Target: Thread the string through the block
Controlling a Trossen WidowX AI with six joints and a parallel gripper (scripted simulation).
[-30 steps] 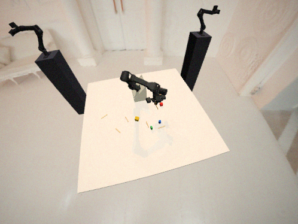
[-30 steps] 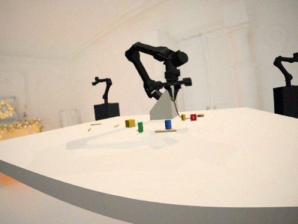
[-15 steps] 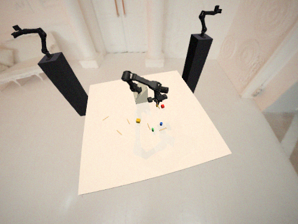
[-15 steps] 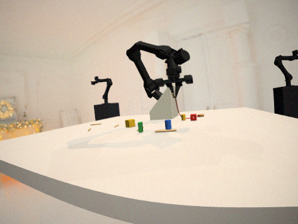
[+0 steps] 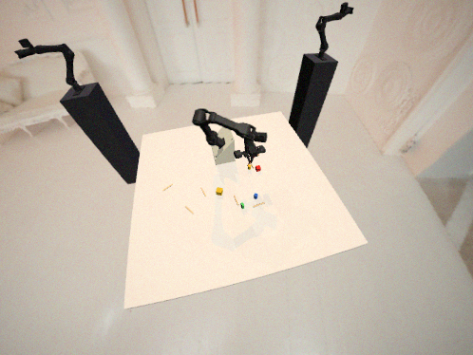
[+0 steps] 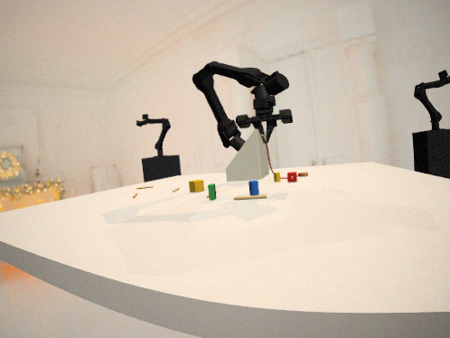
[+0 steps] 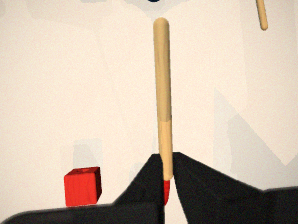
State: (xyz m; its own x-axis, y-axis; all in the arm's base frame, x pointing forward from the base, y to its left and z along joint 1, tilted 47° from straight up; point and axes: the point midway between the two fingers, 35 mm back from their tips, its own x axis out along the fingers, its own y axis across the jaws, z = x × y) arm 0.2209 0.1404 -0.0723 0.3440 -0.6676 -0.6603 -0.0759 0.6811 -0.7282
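Now: gripper tip 19 cm past the round wooden button, 13 cm above it and 10 cm to the right of it. The rest, counted from my gripper tip: blue cylinder 17 cm ahead, 12 cm below; then yellow round button 12 cm below, 7 cm behind, 1 cm to the left; then red block 12 cm below, 7 cm to the left, 5 cm behind.
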